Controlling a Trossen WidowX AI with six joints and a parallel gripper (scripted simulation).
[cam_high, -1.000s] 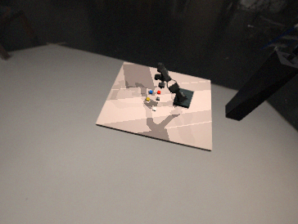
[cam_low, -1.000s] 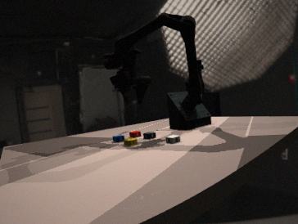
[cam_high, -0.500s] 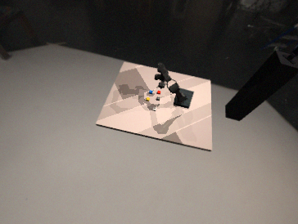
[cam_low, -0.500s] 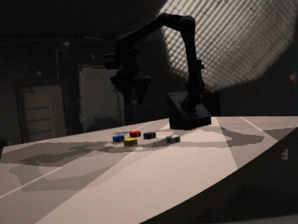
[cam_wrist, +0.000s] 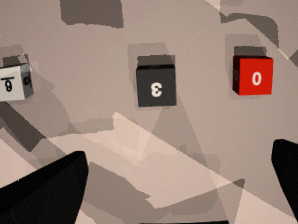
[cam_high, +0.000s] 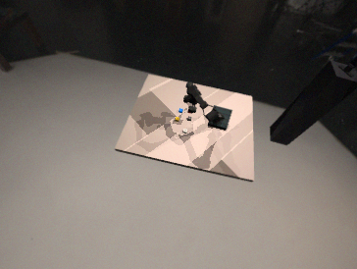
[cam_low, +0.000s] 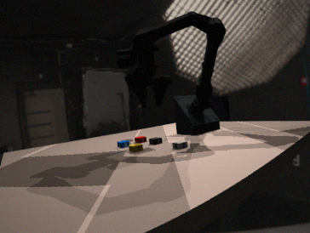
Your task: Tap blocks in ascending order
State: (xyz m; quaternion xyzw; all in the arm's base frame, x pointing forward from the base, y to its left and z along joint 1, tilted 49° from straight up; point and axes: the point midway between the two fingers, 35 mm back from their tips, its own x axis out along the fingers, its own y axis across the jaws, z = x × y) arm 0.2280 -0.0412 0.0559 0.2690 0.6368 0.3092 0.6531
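The red block is 120 mm below my gripper tip, 80 mm to the right of it and 10 mm ahead of it. Also, from my gripper tip: yellow block (120 mm below, 110 mm ahead, 50 mm to the left); blue block (120 mm below, 100 mm ahead, 50 mm to the right); black block (120 mm below, 10 mm to the left).
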